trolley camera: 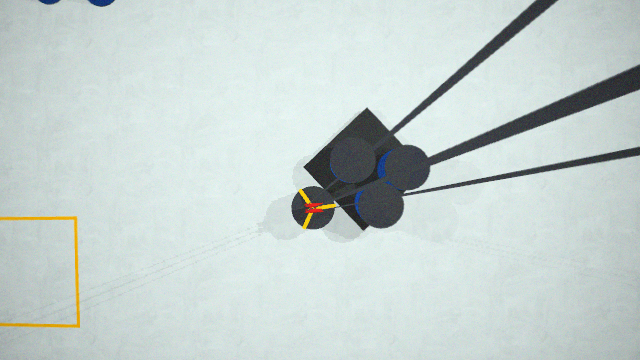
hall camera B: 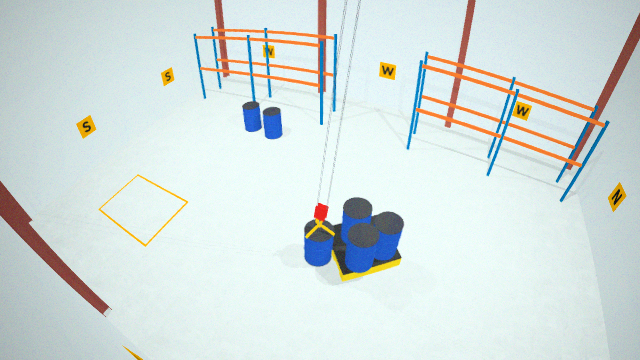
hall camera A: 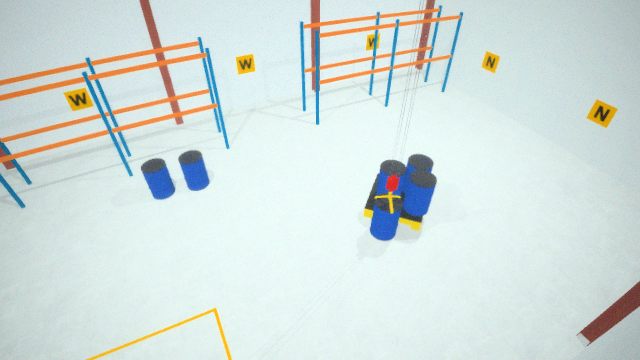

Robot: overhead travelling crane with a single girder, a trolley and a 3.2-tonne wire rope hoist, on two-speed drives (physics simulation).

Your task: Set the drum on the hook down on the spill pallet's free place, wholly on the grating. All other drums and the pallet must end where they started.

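Note:
The blue drum on the hook (hall camera A: pixel 384 225) (hall camera B: pixel 318 251) (trolley camera: pixel 298 210) hangs upright in my gripper (hall camera A: pixel 388 198) (hall camera B: pixel 320 229) (trolley camera: pixel 313 207), a yellow three-armed grab shut on its dark top. The drum is low, beside the spill pallet (hall camera A: pixel 411 223) (hall camera B: pixel 370 270) (trolley camera: pixel 366 122), at its lower left edge in the trolley view. A gap or contact there cannot be told. Three drums stand on the pallet: one (hall camera A: pixel 392 166) (hall camera B: pixel 357 220) (trolley camera: pixel 352 160) nearest the free place, one (hall camera A: pixel 420 163) (hall camera B: pixel 390 240) (trolley camera: pixel 407 167) and one (hall camera A: pixel 421 197) (hall camera B: pixel 361 252) (trolley camera: pixel 381 205). Bare grating shows at the pallet's top corner in the trolley view.
Two loose blue drums (hall camera A: pixel 159 180) (hall camera A: pixel 194 172) (hall camera B: pixel 252 118) (hall camera B: pixel 273 125) stand near the racks. Blue-orange racks (hall camera A: pixel 317 80) (hall camera B: pixel 321 82) line the W wall. A yellow-lined square (hall camera A: pixel 215 310) (hall camera B: pixel 162 188) (trolley camera: pixel 77 270) is marked on the floor.

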